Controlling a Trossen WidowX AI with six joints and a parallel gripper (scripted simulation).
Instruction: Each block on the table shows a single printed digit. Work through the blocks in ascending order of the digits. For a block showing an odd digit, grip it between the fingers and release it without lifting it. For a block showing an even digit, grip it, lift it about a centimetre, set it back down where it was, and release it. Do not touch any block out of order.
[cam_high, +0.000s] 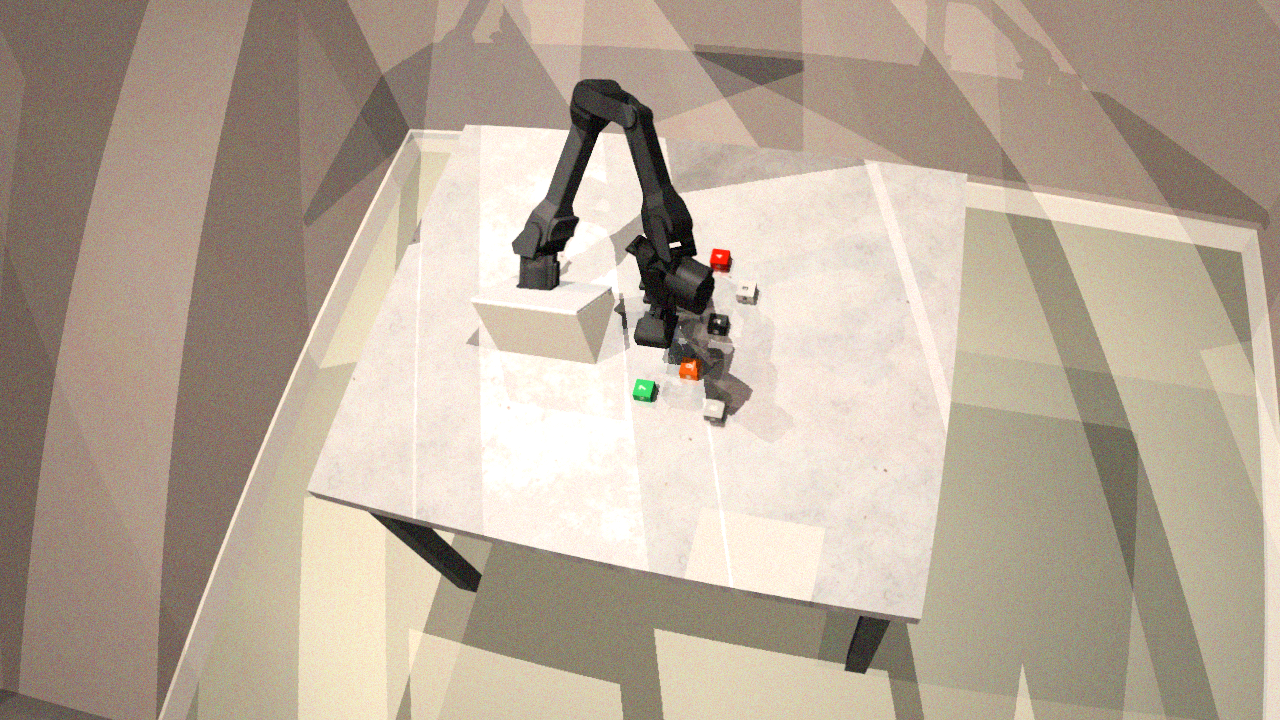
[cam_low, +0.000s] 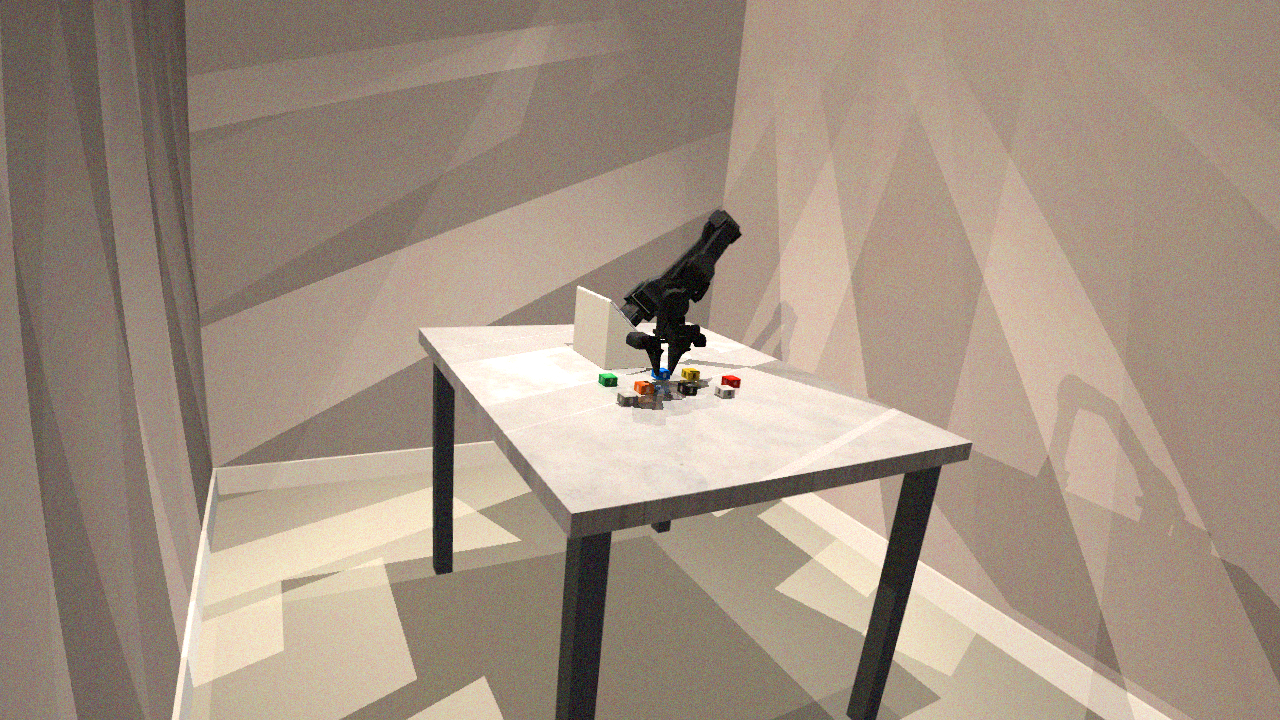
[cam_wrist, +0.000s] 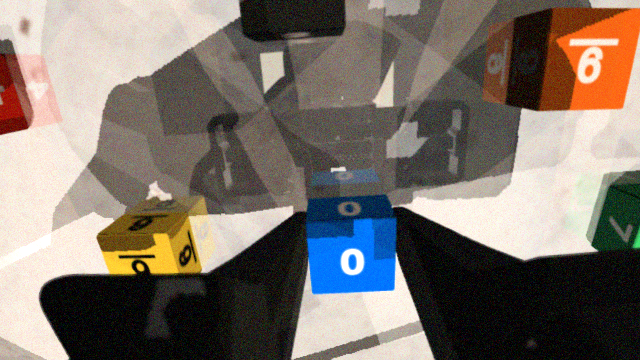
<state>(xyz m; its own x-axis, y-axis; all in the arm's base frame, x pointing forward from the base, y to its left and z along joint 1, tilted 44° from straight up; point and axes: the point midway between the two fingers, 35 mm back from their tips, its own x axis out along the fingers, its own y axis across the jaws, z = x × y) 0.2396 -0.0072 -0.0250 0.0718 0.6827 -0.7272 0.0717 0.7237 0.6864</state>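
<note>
Right now the dark grey 2 block is 80 mm ahead of my gripper tip, 10 mm to the left of it and 10 mm below it. The rest, counted from my gripper tip: yellow block: 90 mm to the left, 10 mm below, 10 mm behind; then blue 0 block: 10 mm behind; then orange block: 80 mm to the right, 50 mm ahead, 10 mm below.
</note>
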